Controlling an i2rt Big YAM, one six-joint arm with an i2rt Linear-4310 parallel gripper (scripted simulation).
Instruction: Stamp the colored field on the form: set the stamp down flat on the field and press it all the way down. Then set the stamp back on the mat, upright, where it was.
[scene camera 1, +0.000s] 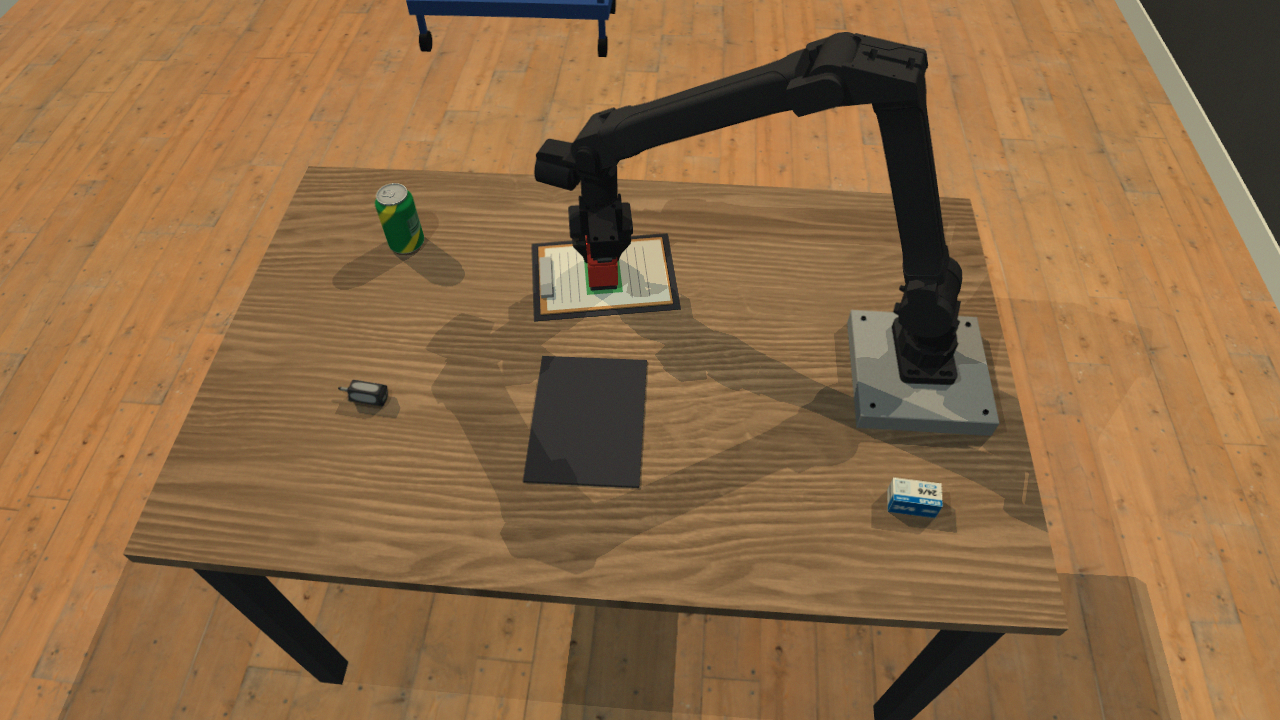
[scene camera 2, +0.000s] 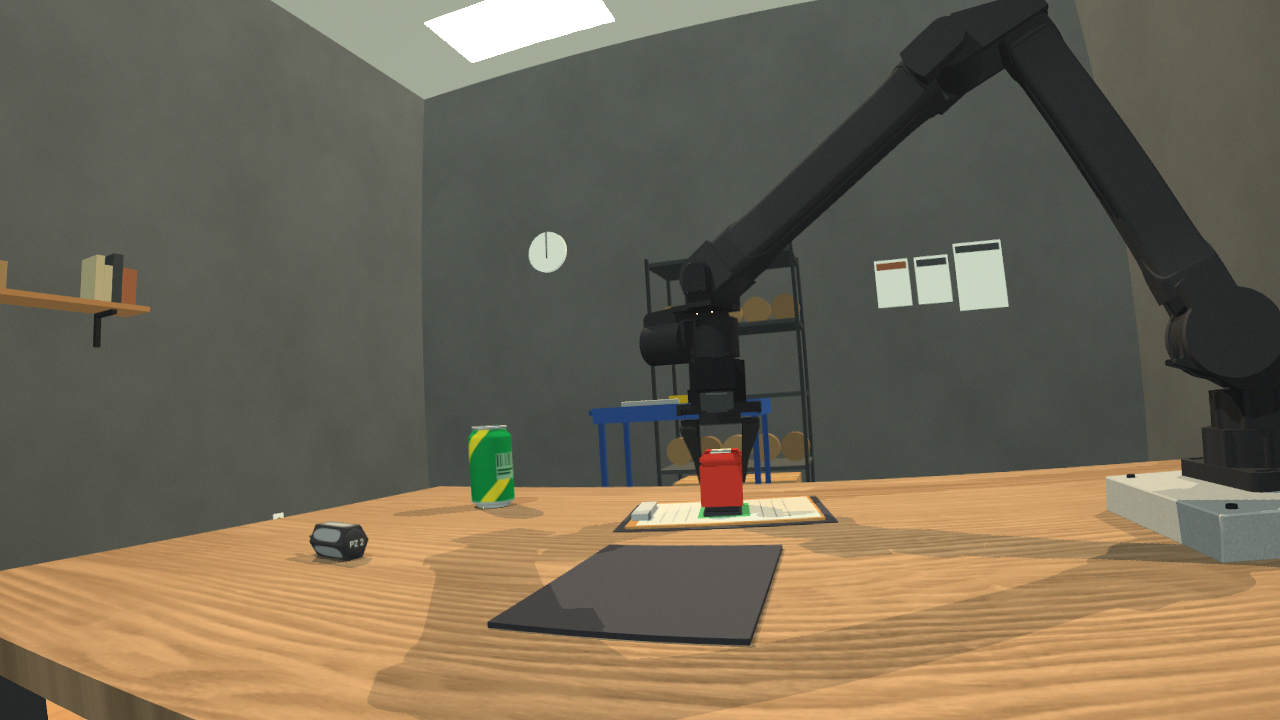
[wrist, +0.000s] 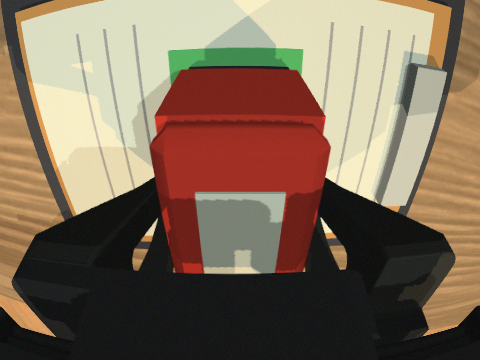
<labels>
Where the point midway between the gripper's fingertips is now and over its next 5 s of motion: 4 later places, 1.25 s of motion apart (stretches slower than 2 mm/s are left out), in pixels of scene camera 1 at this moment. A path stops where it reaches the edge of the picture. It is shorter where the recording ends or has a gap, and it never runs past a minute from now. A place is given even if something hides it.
The gripper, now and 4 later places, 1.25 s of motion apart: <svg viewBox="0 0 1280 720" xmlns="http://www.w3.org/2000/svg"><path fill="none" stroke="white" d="M601 259L603 241L588 392L583 380L585 396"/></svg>
</labels>
